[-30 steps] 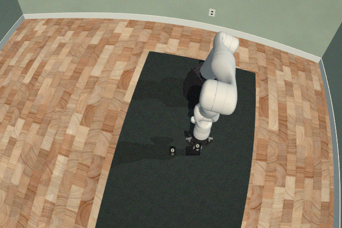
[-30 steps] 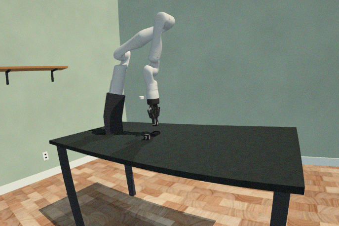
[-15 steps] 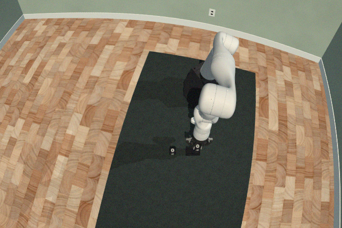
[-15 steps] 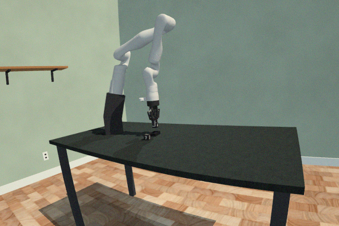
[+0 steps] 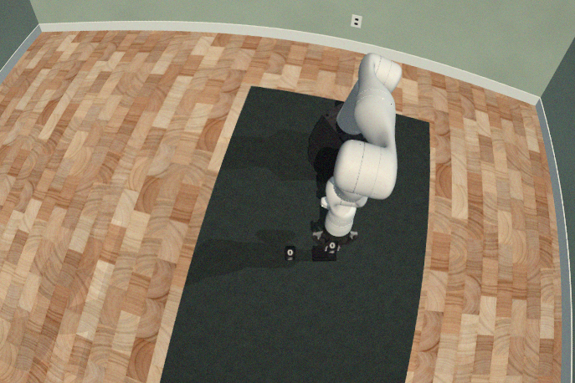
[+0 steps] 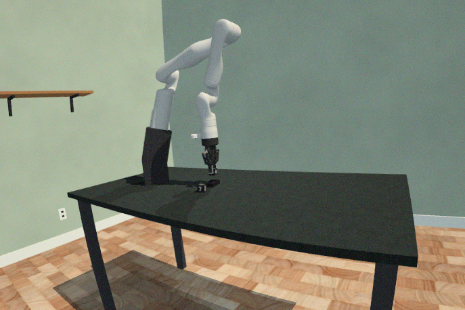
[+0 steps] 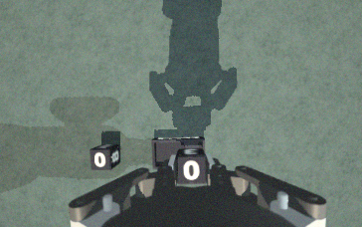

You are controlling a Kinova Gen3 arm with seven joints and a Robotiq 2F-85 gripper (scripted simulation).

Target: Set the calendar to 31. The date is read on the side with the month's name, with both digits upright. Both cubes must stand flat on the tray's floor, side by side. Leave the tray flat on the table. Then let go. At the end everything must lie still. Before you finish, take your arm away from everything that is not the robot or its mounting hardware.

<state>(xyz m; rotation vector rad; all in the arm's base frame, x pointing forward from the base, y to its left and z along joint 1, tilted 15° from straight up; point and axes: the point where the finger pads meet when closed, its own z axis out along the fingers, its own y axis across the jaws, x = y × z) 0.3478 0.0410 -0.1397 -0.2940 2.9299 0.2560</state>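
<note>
My gripper is now 6 cm above the black calendar tray and 2 cm to the left of it.
</note>
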